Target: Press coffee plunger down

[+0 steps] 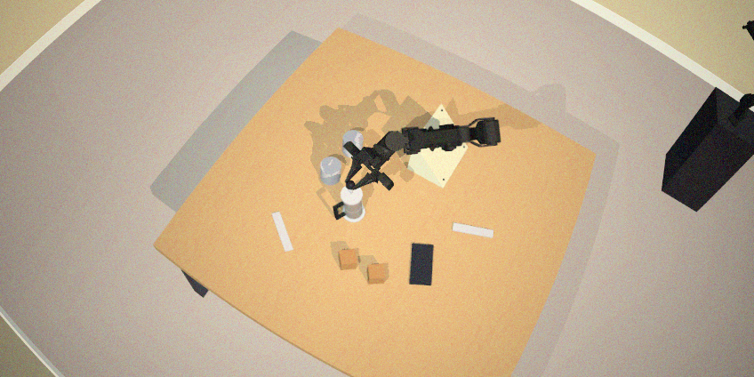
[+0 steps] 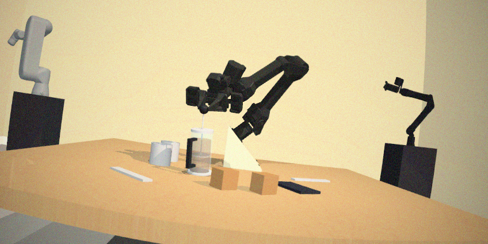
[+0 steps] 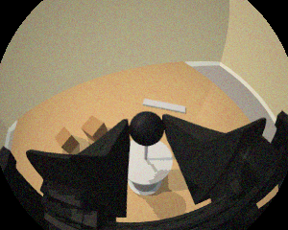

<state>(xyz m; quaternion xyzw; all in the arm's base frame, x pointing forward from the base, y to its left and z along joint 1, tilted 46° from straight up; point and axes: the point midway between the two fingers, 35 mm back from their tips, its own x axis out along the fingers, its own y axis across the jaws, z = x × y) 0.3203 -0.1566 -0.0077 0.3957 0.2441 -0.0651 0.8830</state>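
Right now my gripper tip is 10 cm above the glass coffee press. The rest, counted from my gripper tip: black slab: 30 cm to the left, 20 cm below, 3 cm ahead.
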